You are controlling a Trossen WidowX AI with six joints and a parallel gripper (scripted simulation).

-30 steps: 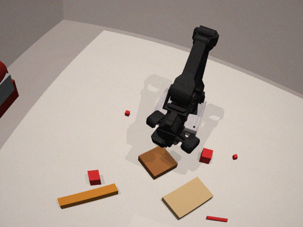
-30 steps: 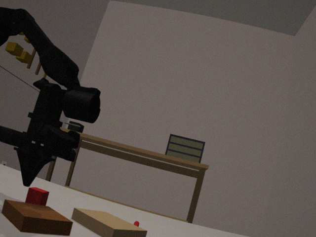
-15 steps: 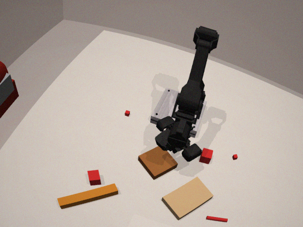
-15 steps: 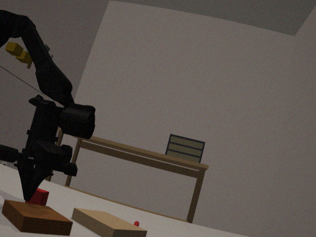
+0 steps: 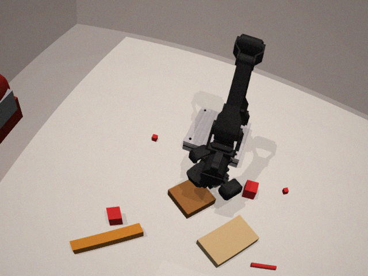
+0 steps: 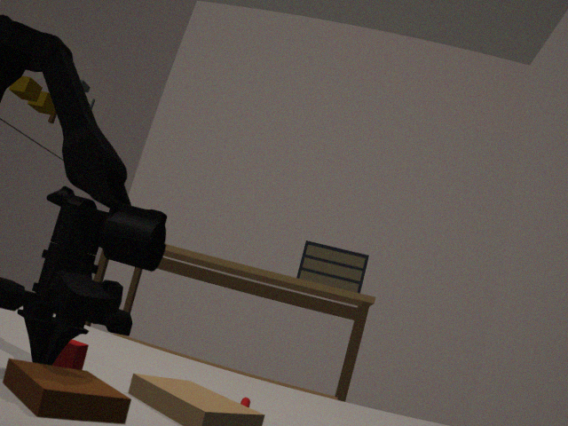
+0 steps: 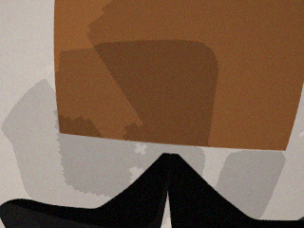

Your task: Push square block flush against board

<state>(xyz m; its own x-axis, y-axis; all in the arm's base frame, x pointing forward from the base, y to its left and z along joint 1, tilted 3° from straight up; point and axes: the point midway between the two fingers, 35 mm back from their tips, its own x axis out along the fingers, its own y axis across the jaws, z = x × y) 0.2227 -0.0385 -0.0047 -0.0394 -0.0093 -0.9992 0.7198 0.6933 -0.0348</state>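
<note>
My gripper tip is now 5 cm short of the square brown block, 5 cm to the left of it and 1 cm below it. Also, from my gripper tip: tan slab (18 cm ahead, 8 cm to the left, 1 cm above); thin red stick (25 cm ahead, 20 cm to the left); long orange board (26 cm ahead, 26 cm to the right, 1 cm above).
</note>
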